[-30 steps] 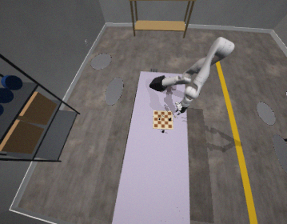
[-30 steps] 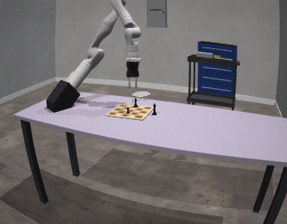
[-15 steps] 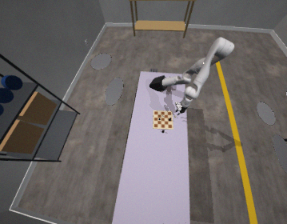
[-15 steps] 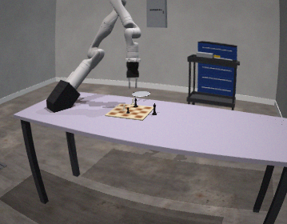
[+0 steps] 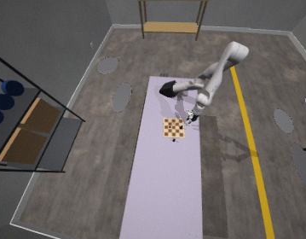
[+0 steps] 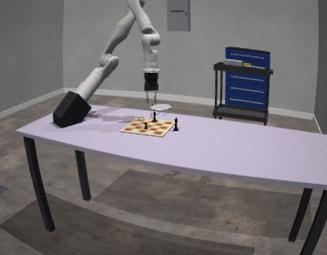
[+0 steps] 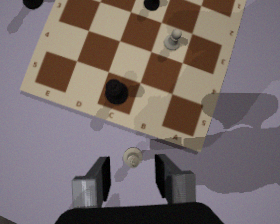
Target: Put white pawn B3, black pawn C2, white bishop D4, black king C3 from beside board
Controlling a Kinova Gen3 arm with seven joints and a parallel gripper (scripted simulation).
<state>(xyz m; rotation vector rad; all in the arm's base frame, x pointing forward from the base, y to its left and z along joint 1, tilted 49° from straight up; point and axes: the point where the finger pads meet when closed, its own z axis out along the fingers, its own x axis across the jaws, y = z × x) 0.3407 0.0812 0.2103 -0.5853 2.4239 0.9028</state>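
The white bishop is 9 cm below my hand. From my hand the other things lie so: white pawn 13 cm to the right, 9 cm below, 3 cm ahead; chessboard 12 cm to the right, 10 cm below, 7 cm ahead; black pawn 16 cm to the right, 9 cm below, 7 cm ahead.
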